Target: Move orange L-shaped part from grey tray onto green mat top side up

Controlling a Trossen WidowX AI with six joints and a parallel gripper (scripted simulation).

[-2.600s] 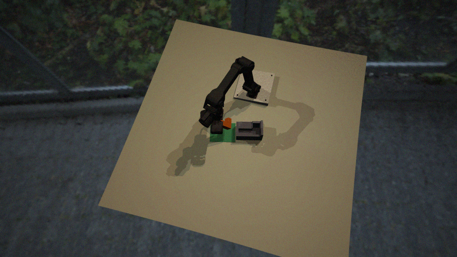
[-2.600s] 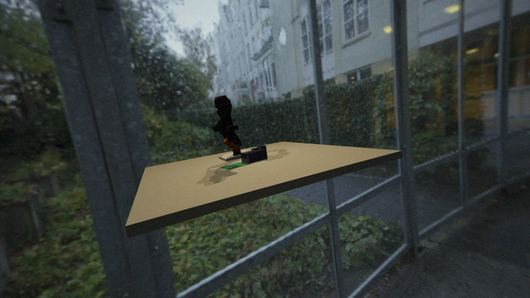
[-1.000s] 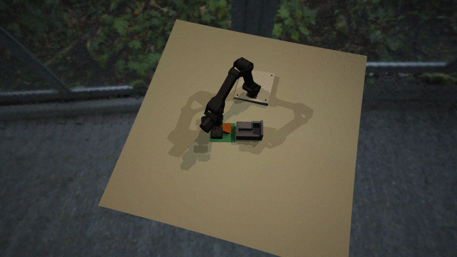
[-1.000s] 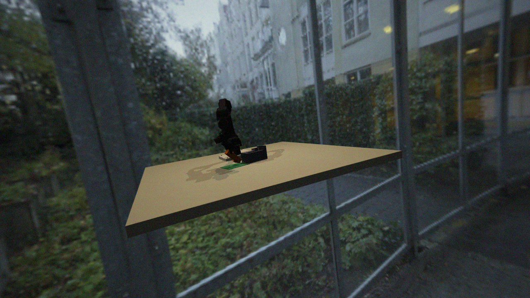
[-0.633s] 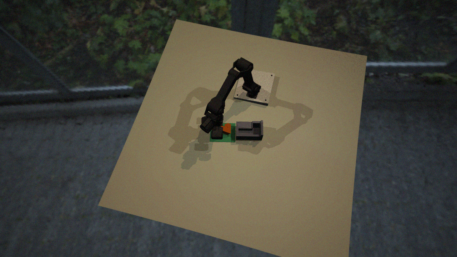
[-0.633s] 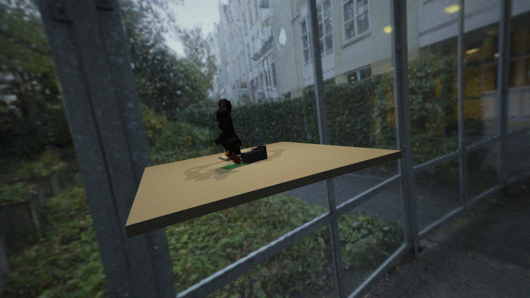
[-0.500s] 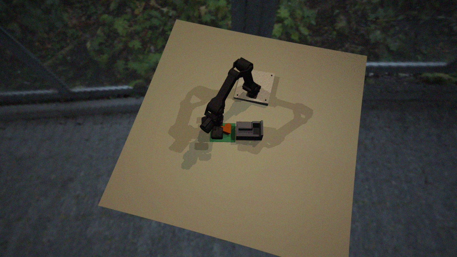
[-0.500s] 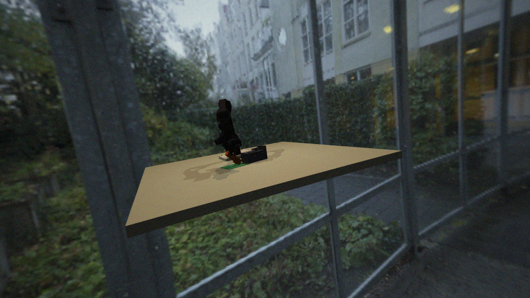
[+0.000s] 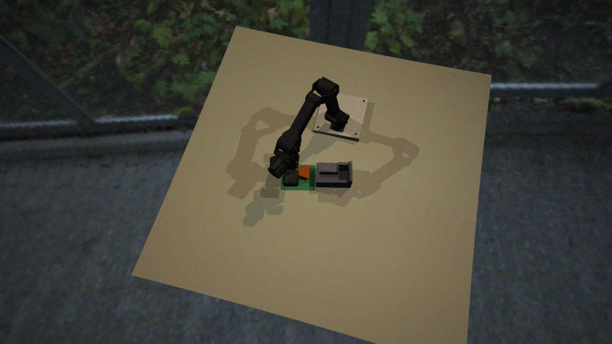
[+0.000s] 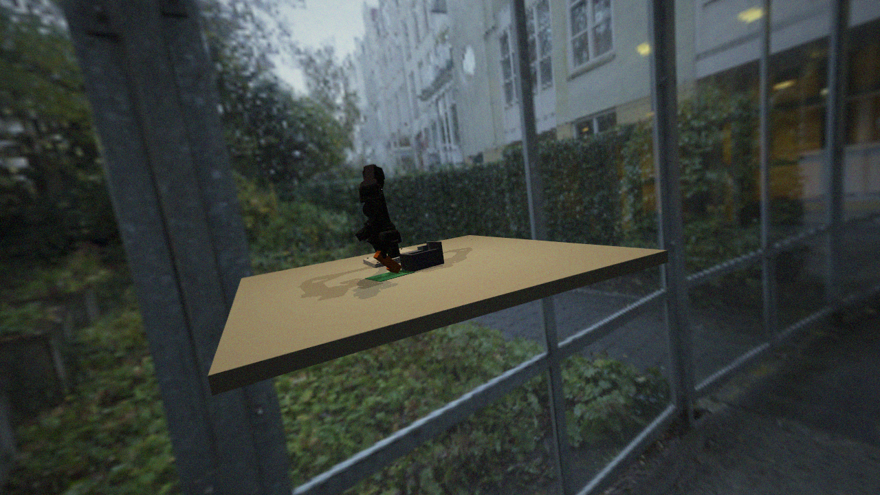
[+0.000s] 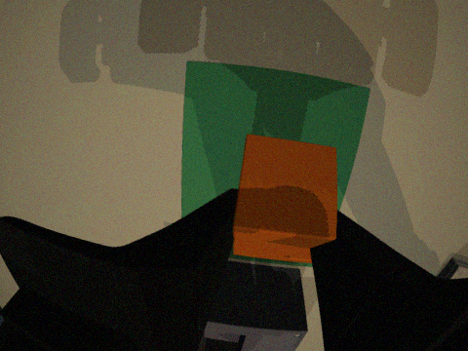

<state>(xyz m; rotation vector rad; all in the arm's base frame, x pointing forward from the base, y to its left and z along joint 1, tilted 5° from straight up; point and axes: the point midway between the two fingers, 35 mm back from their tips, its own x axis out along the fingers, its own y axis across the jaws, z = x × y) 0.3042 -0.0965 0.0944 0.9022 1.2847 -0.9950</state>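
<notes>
My gripper tip is now 2 cm past the orange L-shaped part, 3 cm to the right of it and 3 cm above it. From my gripper tip the other things lie so: green mat (1 cm behind, 2 cm to the left, 9 cm below).
</notes>
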